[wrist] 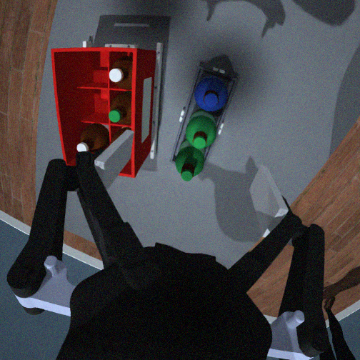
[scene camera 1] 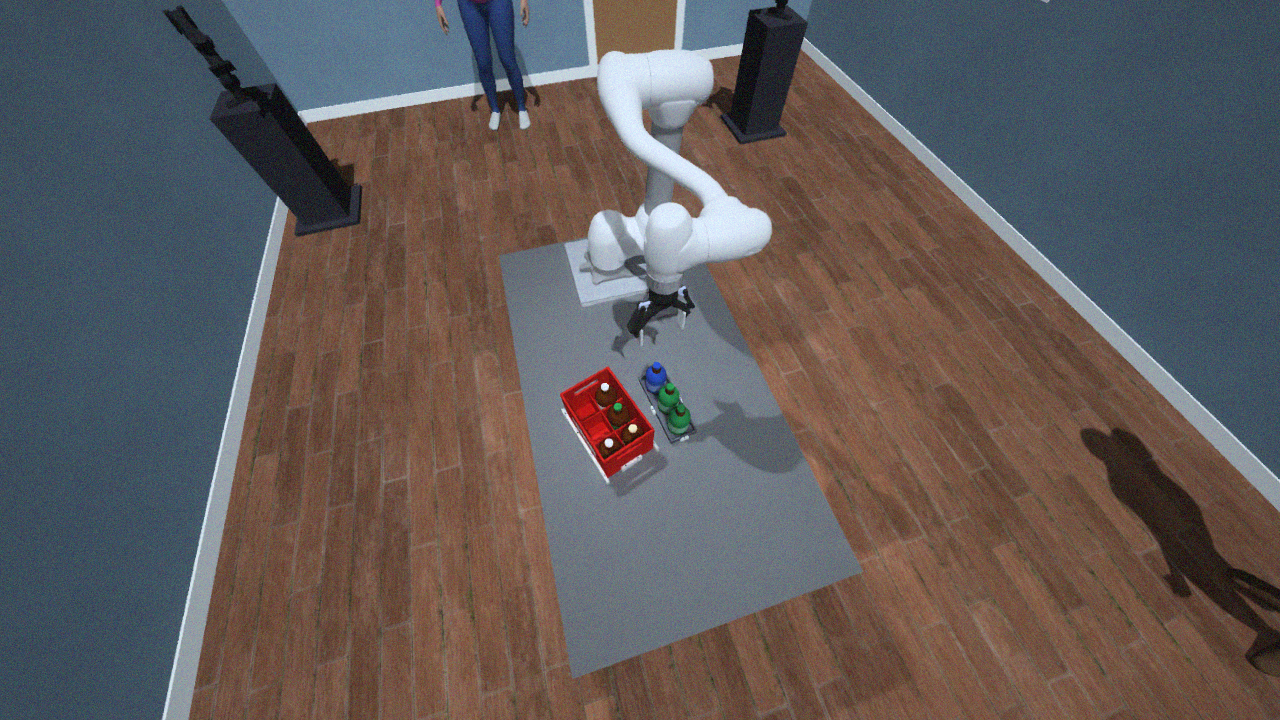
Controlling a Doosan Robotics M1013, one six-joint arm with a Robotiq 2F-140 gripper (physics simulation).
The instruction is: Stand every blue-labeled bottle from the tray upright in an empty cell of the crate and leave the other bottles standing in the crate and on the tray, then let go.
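Frame: origin at the arm's base, x up, y left, z back, level; centimetres.
Seen in the pictures: gripper, fingertip midpoint: [scene camera 1: 660, 333]; arm's base at its link origin: [scene camera 1: 608, 265].
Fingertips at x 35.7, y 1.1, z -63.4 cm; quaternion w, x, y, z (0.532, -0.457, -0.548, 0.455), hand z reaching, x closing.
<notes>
Offsets run from my fingertips to a thing's top centre. "pt": to the spot under its first point. Level surfaces: height alone.
A blue-labeled bottle @(dx -22.9, dy +0.6, dz +2.3 cm) [scene camera 1: 656, 377] [wrist: 211, 95] stands in the narrow tray @(pt dx -38.4, dy -1.6, dz -10.1 cm) [scene camera 1: 660, 416] [wrist: 233, 82], at the end nearer the robot base. Two green bottles @(dx -22.9, dy +3.1, dz -15.2 cm) [scene camera 1: 678, 419] [wrist: 201, 131] stand beside it in a row. The red crate @(pt dx -27.8, dy -12.7, dz -21.7 cm) [scene camera 1: 640, 445] [wrist: 140, 160] stands next to the tray and holds several brown bottles @(dx -22.6, dy -18.5, dz -0.4 cm) [scene camera 1: 605, 394] [wrist: 95, 137] with white, green and cream caps. Two neighbouring crate cells, on the side away from the tray, are empty. My gripper [scene camera 1: 662, 328] [wrist: 194, 160] is open and empty, above the mat on the robot-base side of the tray. In the wrist view its left finger hides a crate corner.
The grey mat @(dx -38.9 cm) [scene camera 1: 707, 537] [wrist: 175, 210] lies under crate and tray. The robot's base plate [scene camera 1: 586, 288] is at the mat's back end. Dark pedestals [scene camera 1: 286, 161] [scene camera 1: 765, 76] and a standing person [scene camera 1: 492, 44] are farther back. A person's shadow falls on the right floor.
</notes>
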